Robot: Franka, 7 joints.
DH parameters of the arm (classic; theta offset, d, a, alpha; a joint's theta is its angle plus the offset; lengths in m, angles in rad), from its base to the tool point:
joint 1: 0 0.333 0 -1.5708
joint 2: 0 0 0 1.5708
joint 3: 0 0.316 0.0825 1.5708
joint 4: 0 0 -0.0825 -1.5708
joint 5: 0 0.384 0 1.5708
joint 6: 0 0 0.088 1.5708
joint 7: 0 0.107 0 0
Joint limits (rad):
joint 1: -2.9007..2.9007
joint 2: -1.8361..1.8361
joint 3: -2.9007..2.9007
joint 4: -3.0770..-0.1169
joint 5: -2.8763..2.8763
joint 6: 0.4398..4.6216
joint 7: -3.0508..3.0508
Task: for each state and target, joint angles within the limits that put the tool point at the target. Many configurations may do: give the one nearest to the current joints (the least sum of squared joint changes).
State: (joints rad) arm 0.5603 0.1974 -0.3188 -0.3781 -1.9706 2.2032 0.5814
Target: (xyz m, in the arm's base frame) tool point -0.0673 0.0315 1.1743
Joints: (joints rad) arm 0.4230 -0.2032 0.1220 -0.2178 -1.9285 2.7751 0.5814
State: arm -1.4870 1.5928 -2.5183 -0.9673 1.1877 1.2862 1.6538
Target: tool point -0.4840 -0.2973 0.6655
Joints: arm -1.7816 1.4725 -2.4241 -1.3605 1.0765 1.1559 1.6538
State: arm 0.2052 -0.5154 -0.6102 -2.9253 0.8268 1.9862 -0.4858
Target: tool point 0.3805 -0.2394 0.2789
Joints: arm 0.0997 -0.0056 -0.7179 -2.4807 0.8563 2.2098 -0.4858
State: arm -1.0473 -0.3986 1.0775 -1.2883 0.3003 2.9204 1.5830
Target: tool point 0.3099 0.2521 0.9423
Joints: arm -0.8257 -0.7781 0.7733 -1.6656 0.3704 2.9925 1.5830
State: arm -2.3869 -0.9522 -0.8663 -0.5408 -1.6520 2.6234 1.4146
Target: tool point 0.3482 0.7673 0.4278
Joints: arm -2.3260 -1.6600 -1.1197 -0.6144 -1.6862 2.6742 1.4146
